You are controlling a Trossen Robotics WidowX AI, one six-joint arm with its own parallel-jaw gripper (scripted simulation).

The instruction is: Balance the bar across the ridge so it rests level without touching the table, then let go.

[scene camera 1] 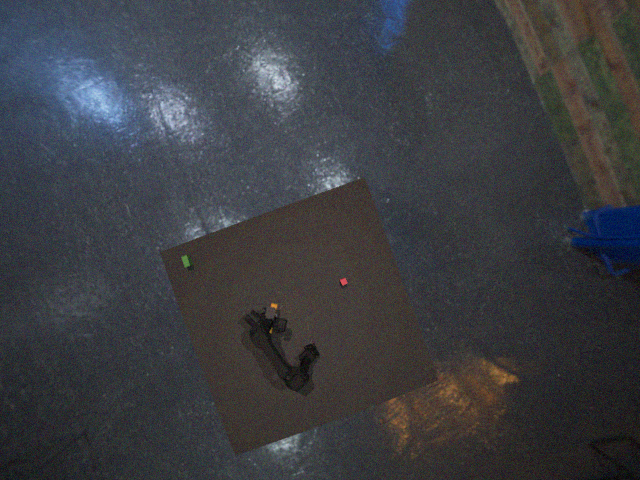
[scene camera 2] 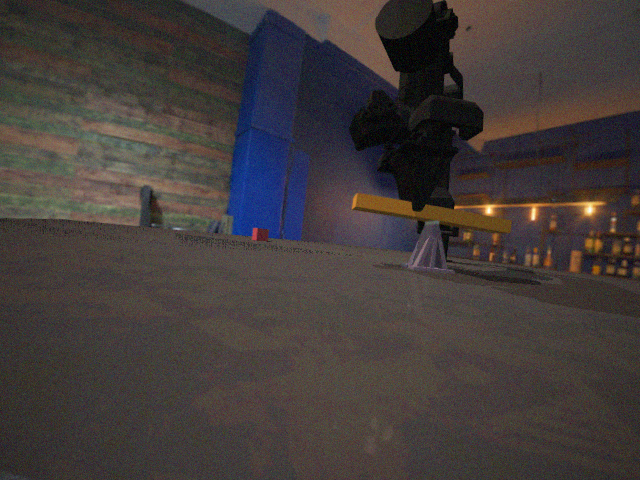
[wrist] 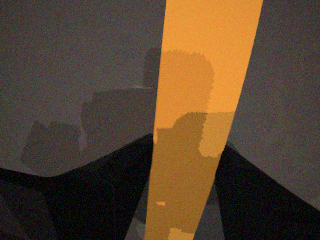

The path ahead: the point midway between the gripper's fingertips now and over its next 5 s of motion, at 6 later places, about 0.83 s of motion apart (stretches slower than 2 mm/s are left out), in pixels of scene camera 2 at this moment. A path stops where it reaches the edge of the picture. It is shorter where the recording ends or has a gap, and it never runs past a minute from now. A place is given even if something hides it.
The gripper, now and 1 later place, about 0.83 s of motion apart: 411,212; 417,140
